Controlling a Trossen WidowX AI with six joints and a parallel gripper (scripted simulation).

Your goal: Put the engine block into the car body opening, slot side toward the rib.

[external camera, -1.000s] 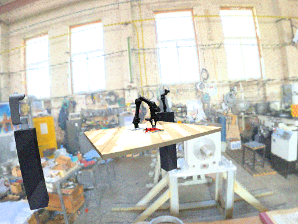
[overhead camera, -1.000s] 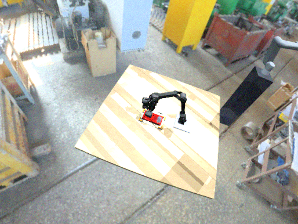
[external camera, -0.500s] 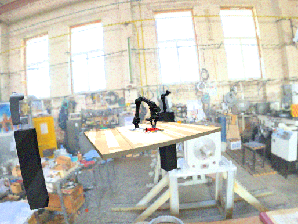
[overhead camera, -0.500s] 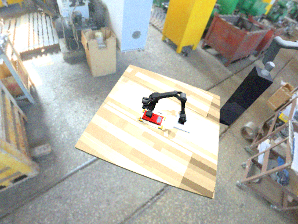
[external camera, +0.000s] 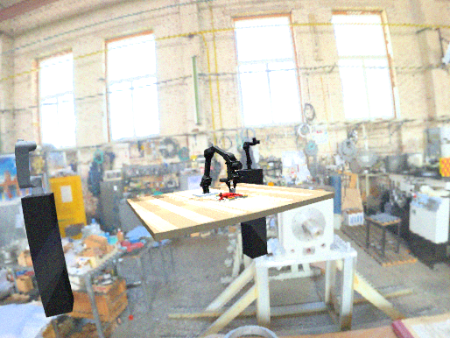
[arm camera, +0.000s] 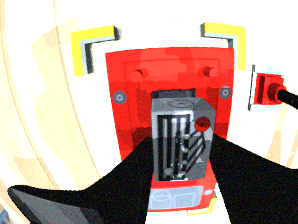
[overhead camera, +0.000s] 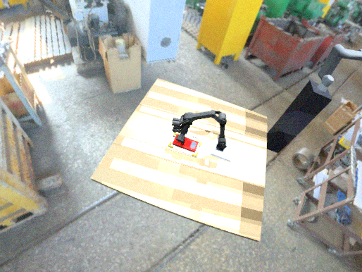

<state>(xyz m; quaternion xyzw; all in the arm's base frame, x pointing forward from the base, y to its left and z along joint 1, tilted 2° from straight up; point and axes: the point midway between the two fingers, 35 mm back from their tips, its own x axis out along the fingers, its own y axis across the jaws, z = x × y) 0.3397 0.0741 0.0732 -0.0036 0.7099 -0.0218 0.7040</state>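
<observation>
Now: the black upright peg 11 cm to the right of my gripper tip, 3 cm below it and 2 cm ahead of it. Also, from my gripper tip: grey engine block (1 cm below).
</observation>
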